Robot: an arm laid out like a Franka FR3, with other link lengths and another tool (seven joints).
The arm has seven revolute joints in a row. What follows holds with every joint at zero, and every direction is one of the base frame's. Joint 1 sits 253.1 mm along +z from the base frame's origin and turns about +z. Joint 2 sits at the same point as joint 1 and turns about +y. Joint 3 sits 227.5 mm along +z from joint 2 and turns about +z. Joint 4 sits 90.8 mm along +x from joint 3 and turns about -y. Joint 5 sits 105.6 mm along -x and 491.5 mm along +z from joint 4 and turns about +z. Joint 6 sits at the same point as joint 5 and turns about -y. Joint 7 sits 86.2 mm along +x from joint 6 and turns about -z. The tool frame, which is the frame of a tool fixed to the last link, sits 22.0 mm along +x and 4.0 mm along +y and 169.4 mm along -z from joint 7; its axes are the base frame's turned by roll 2.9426, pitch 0.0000 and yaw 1.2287 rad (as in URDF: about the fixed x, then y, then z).
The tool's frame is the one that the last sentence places.
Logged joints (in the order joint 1, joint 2, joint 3, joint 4, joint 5, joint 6, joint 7), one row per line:
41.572, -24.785, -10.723, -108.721, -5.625, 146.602, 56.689
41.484, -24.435, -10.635, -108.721, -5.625, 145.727, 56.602
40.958, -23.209, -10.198, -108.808, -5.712, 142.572, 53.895
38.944, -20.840, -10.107, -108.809, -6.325, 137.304, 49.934
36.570, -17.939, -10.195, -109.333, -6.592, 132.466, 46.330
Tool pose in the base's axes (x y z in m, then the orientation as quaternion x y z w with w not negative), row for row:
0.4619, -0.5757, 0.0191, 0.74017, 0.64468, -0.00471, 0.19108
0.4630, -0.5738, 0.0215, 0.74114, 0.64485, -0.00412, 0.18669
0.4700, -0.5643, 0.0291, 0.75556, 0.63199, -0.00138, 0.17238
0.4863, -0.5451, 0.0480, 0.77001, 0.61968, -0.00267, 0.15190
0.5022, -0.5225, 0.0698, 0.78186, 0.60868, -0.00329, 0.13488
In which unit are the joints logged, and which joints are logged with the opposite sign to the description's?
The joints are logged in degrees. Opposite sign: joint 1, joint 2, joint 7.
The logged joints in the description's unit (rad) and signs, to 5 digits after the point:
-0.72557, 0.43258, -0.18715, -1.89754, -0.09817, 2.55869, -0.98941
-0.72403, 0.42647, -0.18562, -1.89754, -0.09817, 2.54342, -0.98789
-0.71485, 0.40507, -0.17799, -1.89906, -0.09969, 2.48835, -0.94065
-0.67970, 0.36373, -0.17640, -1.89908, -0.11039, 2.39641, -0.87151
-0.63827, 0.31309, -0.17794, -1.90822, -0.11505, 2.31197, -0.80861

